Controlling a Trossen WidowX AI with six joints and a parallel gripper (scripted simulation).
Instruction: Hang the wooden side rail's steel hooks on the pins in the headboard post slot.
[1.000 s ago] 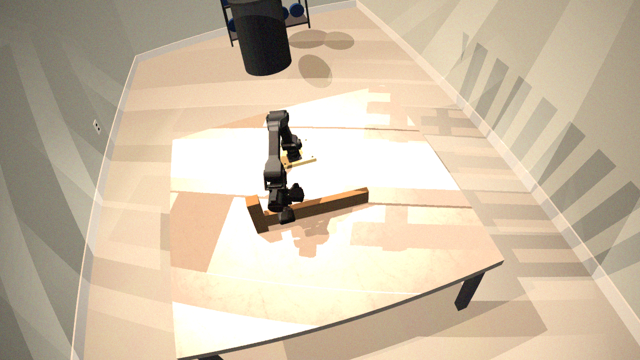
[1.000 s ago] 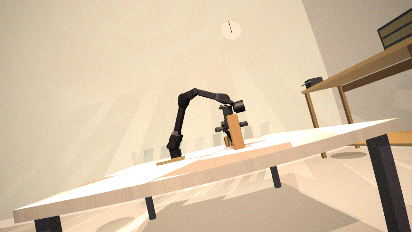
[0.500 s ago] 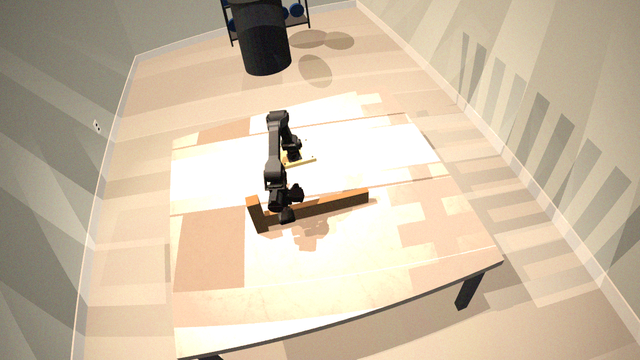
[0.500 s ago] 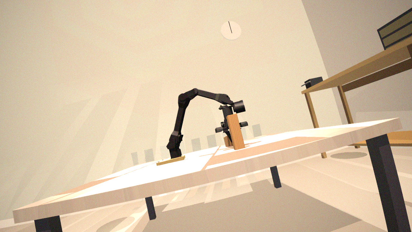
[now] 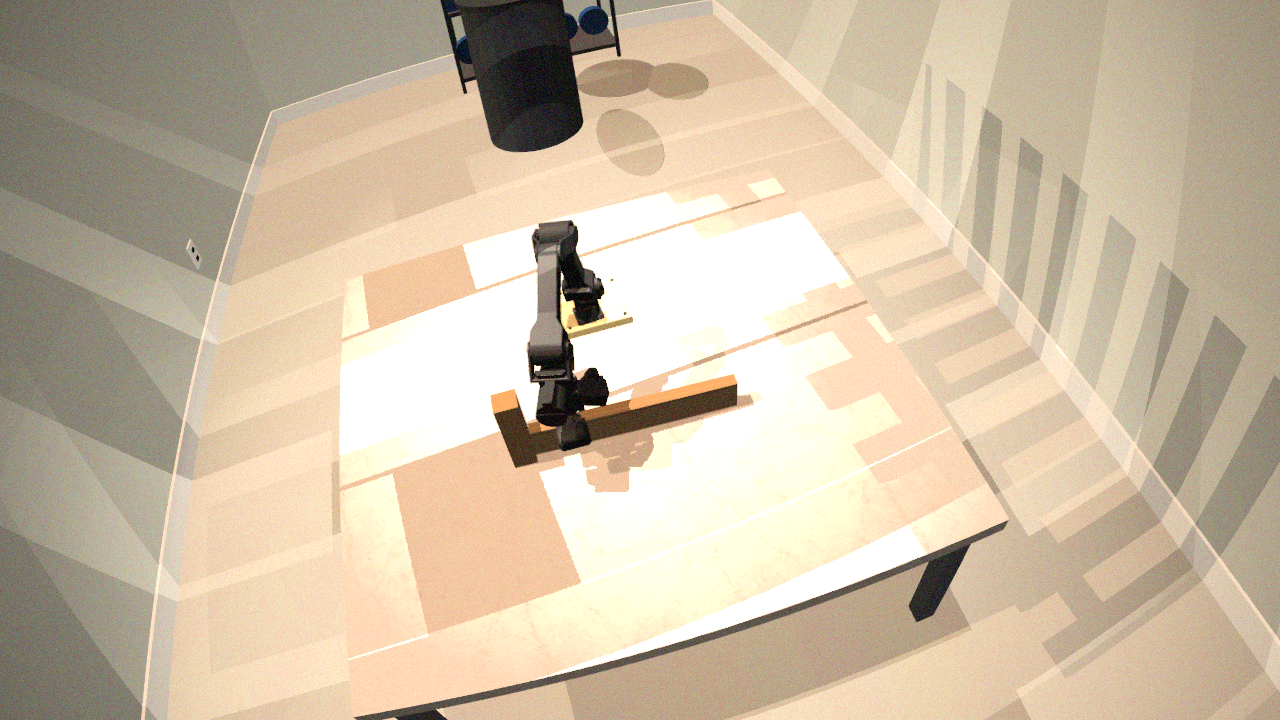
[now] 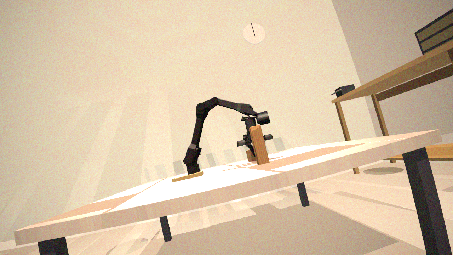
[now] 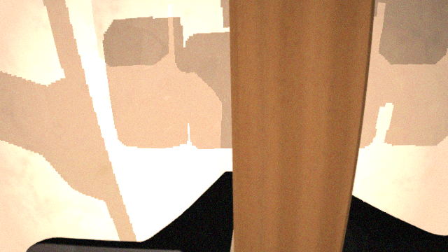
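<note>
My gripper tip is now 110 mm to the left of the headboard post, 50 mm below it and 10 mm past it.
</note>
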